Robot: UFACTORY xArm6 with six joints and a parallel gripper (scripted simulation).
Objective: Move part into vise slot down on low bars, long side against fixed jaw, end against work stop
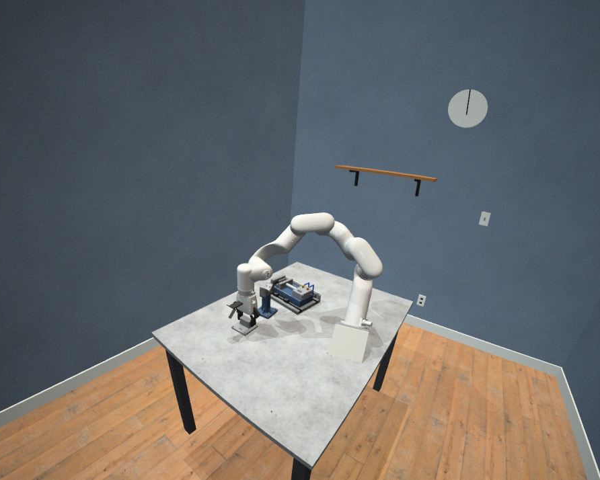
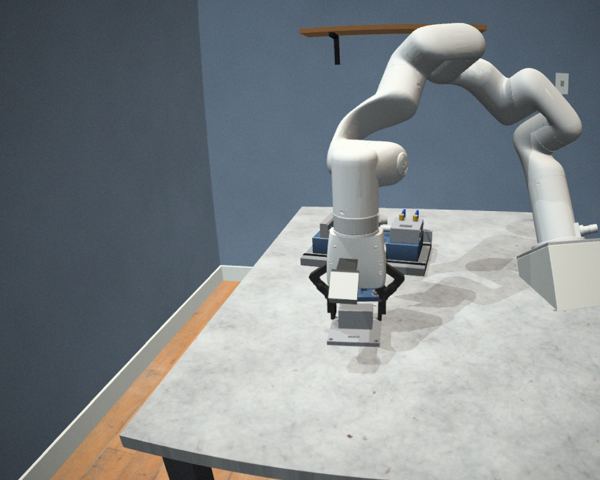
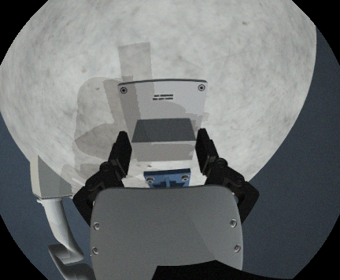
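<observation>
My gripper is now 1 cm above the part. Round my hand: work stop post 28 cm to the right, 13 cm ahead, 2 cm above; work stop 30 cm to the right, 13 cm ahead, 5 cm above; infeed plate 3 cm below, 1 cm to the left.
</observation>
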